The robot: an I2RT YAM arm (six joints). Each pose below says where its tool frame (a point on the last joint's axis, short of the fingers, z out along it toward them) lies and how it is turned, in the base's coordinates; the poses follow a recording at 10 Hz.
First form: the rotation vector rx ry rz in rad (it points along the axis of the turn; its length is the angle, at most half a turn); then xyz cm.
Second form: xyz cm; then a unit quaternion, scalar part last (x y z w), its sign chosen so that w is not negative. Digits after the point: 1 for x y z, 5 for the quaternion.
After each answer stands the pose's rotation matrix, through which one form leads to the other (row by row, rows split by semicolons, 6 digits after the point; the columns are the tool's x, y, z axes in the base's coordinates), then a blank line. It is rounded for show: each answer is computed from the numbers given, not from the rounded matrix.
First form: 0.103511, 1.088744, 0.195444, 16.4, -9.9, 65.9
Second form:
16.4, -9.9, 65.9, 0.04913, 0.51680, 0.09277, 0.84964
0.448612 -0.106862 0.887315; 0.208434 0.977958 0.012398; -0.869081 0.179385 0.460997

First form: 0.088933, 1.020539, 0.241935, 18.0, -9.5, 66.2
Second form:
18.0, -9.5, 66.2, 0.04244, 0.48704, 0.11546, 0.86467
0.498927 -0.158329 0.852058; 0.241012 0.969735 0.039070; -0.832457 0.185864 0.521987

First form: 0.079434, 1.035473, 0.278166, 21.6, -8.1, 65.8
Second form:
21.6, -8.1, 65.8, 0.03783, 0.49316, 0.13248, 0.85896
0.478486 -0.190277 0.857231; 0.264905 0.962035 0.065676; -0.837184 0.195660 0.510726

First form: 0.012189, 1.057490, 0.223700, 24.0, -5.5, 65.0
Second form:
24.0, -5.5, 65.0, 0.00580, 0.50338, 0.10648, 0.85746
0.470548 -0.176770 0.864486; 0.188452 0.977255 0.097252; -0.862015 0.117152 0.493159

